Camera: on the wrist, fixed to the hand. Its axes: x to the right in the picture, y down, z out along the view.
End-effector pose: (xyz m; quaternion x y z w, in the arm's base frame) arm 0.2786 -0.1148 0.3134 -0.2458 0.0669 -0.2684 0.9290
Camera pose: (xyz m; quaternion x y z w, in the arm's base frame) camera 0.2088 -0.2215 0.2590 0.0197 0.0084 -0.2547 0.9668
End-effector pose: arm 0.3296 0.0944 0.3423 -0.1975 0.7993 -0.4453 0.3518
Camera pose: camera 0.2504 0.1150 0.4542 -0.0690 0.6576 -0.6378 0.3949
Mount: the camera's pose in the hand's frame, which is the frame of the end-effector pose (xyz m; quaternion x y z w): -0.0028 -0.0842 -0.1101 0.2707 0.0110 0.0262 0.9622
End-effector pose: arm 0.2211 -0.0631 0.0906 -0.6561 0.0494 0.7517 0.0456
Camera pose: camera 0.3408 0.0056 0.0774 -0.6259 0.2687 0.7039 0.2012
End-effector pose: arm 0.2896 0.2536 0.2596 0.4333 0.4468 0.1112 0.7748
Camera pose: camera 0.1831 0.2645 0.1716 0.6372 0.4572 0.0111 0.6204
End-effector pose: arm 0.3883 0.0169 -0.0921 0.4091 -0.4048 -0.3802 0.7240
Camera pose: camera 0.4675 0.0190 -0.2058 0.5832 -0.4952 -0.2328 0.6003
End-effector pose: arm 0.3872 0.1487 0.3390 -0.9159 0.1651 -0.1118 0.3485
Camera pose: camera 0.3683 0.1427 0.4762 -0.7814 0.1564 -0.1532 0.5844
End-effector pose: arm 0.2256 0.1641 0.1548 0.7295 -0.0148 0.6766 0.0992
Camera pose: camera 0.1301 0.2644 0.1487 -0.7210 -0.1509 -0.6657 0.1196
